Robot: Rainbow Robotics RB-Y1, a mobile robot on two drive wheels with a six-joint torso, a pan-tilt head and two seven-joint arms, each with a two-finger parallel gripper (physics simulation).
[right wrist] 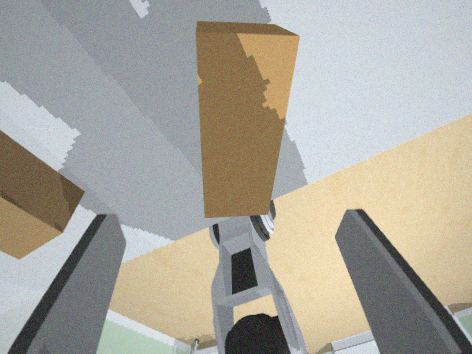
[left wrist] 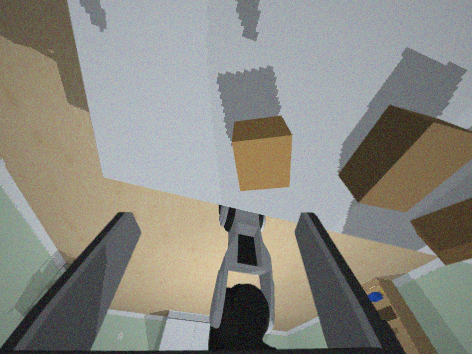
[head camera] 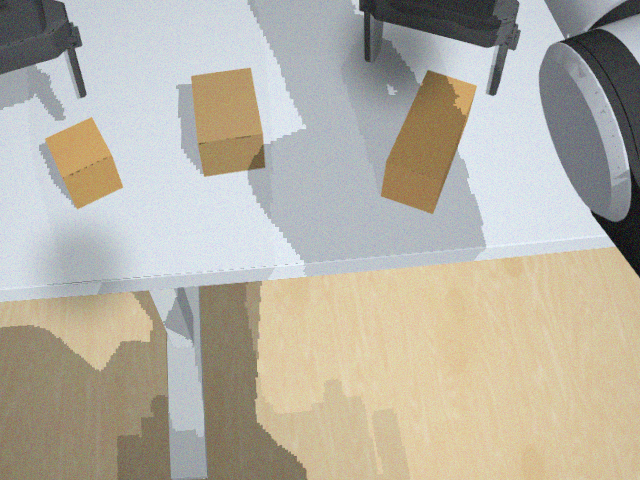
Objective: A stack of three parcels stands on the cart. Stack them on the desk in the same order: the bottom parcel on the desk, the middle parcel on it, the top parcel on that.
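Places are measured from the robot's base along level axes (x ahead, y left, z up), in metres.
Pixels of known places: left gripper, fingertip midpoint: (left wrist: 217,222) (head camera: 20,109); right gripper, fingertip midpoint: (right wrist: 234,226) (head camera: 431,71).
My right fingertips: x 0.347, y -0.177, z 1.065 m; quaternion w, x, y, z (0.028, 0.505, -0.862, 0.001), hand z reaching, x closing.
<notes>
For each thing: its top centre in the pictures, then the offset to it from my right fingertips. Level surfaces: height alone.
- white desk, surface height: dz -0.114 m
- small parcel, top centre: (left wrist: 263,166) (head camera: 77,146) dx +0.008, dy +0.322, dz -0.064 m
- medium parcel, top centre: (head camera: 225,103) (left wrist: 417,175) dx +0.042, dy +0.181, dz -0.064 m
- long parcel, top centre: (right wrist: 241,147) (head camera: 434,121) dx -0.003, dy -0.011, dz -0.062 m
- wooden floor, surface height: dz -1.064 m
Three tan parcels stand apart on the white desk (head camera: 155,232) (left wrist: 150,100) (right wrist: 375,75). The small parcel (head camera: 82,162) (left wrist: 262,160) is at the left of the head view. The medium parcel (head camera: 230,121) (left wrist: 415,160) (right wrist: 35,210) is beside it. The long parcel (head camera: 429,139) (left wrist: 450,232) (right wrist: 242,125) stands farther right, turned at an angle. My left gripper (left wrist: 217,222) is open and empty above the desk near the small parcel; one finger shows in the head view. My right gripper (head camera: 430,77) (right wrist: 234,226) is open and empty above the far end of the long parcel.
The desk's front edge (head camera: 361,263) runs across the head view, with a white leg (head camera: 187,392) below it on the wooden floor (head camera: 439,361). A round grey and black part (head camera: 584,129) is at the right. A brown box-like unit (left wrist: 410,320) shows in the left wrist view.
</notes>
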